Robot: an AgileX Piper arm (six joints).
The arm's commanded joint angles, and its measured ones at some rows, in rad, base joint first. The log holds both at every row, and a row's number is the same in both.
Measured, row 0: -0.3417 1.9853 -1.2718 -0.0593 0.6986 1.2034
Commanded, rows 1 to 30: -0.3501 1.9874 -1.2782 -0.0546 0.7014 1.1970; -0.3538 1.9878 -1.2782 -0.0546 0.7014 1.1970; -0.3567 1.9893 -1.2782 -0.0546 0.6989 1.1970; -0.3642 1.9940 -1.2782 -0.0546 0.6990 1.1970; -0.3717 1.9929 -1.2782 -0.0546 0.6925 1.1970; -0.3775 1.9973 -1.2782 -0.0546 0.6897 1.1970; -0.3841 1.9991 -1.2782 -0.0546 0.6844 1.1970; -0.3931 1.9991 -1.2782 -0.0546 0.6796 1.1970; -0.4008 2.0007 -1.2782 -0.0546 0.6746 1.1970; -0.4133 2.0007 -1.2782 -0.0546 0.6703 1.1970; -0.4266 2.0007 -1.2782 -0.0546 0.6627 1.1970; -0.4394 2.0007 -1.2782 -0.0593 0.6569 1.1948; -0.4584 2.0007 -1.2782 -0.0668 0.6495 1.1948; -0.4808 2.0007 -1.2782 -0.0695 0.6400 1.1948; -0.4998 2.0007 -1.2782 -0.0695 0.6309 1.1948; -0.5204 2.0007 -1.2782 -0.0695 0.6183 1.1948; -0.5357 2.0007 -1.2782 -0.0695 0.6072 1.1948; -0.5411 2.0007 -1.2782 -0.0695 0.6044 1.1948; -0.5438 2.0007 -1.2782 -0.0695 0.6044 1.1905; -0.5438 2.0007 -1.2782 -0.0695 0.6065 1.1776; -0.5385 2.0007 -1.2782 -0.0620 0.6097 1.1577; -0.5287 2.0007 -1.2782 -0.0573 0.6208 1.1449; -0.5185 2.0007 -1.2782 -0.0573 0.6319 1.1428; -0.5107 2.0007 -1.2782 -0.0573 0.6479 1.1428; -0.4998 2.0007 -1.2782 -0.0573 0.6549 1.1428; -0.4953 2.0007 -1.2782 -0.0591 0.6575 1.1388; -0.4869 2.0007 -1.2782 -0.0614 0.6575 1.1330; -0.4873 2.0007 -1.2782 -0.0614 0.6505 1.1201; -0.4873 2.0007 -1.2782 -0.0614 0.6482 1.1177; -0.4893 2.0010 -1.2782 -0.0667 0.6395 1.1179
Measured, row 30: -0.4954 1.9984 -1.2740 -0.0625 0.6486 1.1439
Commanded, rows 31 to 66: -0.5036 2.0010 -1.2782 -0.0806 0.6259 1.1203; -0.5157 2.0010 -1.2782 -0.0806 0.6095 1.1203; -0.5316 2.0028 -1.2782 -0.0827 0.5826 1.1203; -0.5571 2.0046 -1.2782 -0.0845 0.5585 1.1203; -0.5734 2.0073 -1.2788 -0.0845 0.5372 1.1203; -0.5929 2.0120 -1.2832 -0.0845 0.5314 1.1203; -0.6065 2.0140 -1.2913 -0.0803 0.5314 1.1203; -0.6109 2.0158 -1.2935 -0.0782 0.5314 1.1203; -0.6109 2.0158 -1.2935 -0.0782 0.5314 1.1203; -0.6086 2.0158 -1.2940 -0.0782 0.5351 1.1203; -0.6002 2.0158 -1.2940 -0.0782 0.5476 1.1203; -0.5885 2.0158 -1.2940 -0.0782 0.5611 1.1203; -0.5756 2.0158 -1.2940 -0.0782 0.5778 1.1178; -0.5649 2.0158 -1.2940 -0.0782 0.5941 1.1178; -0.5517 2.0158 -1.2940 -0.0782 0.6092 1.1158; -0.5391 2.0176 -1.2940 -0.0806 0.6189 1.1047; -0.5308 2.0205 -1.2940 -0.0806 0.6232 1.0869; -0.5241 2.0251 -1.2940 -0.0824 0.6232 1.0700; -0.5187 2.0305 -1.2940 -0.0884 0.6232 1.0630; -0.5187 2.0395 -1.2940 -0.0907 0.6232 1.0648; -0.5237 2.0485 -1.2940 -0.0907 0.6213 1.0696; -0.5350 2.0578 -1.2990 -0.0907 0.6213 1.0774; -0.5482 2.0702 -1.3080 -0.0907 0.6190 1.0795; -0.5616 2.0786 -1.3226 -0.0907 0.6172 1.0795; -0.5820 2.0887 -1.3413 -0.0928 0.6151 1.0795; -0.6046 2.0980 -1.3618 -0.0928 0.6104 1.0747; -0.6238 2.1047 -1.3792 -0.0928 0.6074 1.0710; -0.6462 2.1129 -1.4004 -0.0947 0.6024 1.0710; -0.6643 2.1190 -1.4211 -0.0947 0.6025 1.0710; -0.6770 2.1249 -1.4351 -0.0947 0.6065 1.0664; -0.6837 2.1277 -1.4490 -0.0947 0.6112 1.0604; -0.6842 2.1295 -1.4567 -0.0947 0.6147 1.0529; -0.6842 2.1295 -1.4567 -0.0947 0.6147 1.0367; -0.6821 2.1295 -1.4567 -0.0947 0.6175 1.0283; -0.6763 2.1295 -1.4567 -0.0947 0.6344 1.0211; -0.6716 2.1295 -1.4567 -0.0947 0.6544 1.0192
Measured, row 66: -0.6846 2.1269 -1.4477 -0.0890 0.6148 1.0557
